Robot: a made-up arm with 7 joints.
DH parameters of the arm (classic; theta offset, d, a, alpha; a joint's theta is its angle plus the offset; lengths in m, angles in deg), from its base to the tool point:
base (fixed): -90 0.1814 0 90
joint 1: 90 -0.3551 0.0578 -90
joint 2: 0 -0.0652 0.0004 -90
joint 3: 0 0.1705 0.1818 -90
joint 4: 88.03 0 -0.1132 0
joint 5: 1.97 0.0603 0.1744 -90
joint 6: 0 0.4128 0.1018 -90
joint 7: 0 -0.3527 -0.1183 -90
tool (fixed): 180 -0.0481 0 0
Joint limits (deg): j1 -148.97..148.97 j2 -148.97..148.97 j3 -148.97..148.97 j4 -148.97..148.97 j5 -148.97..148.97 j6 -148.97..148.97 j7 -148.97..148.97
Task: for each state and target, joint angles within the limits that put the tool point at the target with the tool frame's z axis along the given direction. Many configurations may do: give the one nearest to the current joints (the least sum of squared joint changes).
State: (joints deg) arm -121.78 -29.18 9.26 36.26 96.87 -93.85 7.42
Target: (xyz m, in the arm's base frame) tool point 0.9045 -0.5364 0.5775 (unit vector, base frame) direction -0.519 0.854 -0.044
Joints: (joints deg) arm -98.58 14.95 -39.27 36.15 110.00 -116.35 31.24
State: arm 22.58 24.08 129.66 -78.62 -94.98 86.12 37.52
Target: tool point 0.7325 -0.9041 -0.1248 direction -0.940 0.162 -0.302
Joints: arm 20.91 49.48 93.14 -44.82 -130.81 62.47 79.78
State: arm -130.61 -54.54 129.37 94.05 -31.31 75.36 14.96
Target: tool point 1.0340 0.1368 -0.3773 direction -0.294 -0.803 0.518
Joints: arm -148.97 -30.70 132.17 140.83 -9.95 127.61 43.88
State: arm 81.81 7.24 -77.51 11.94 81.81 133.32 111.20
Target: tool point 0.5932 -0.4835 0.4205 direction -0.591 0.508 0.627
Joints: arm 82.96 5.36 -53.77 2.80 32.01 128.96 75.53
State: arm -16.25 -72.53 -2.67 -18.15 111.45 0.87 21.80
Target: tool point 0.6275 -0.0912 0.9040 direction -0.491 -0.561 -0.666
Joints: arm 15.48 -113.96 25.89 -42.10 82.27 -3.77 8.57
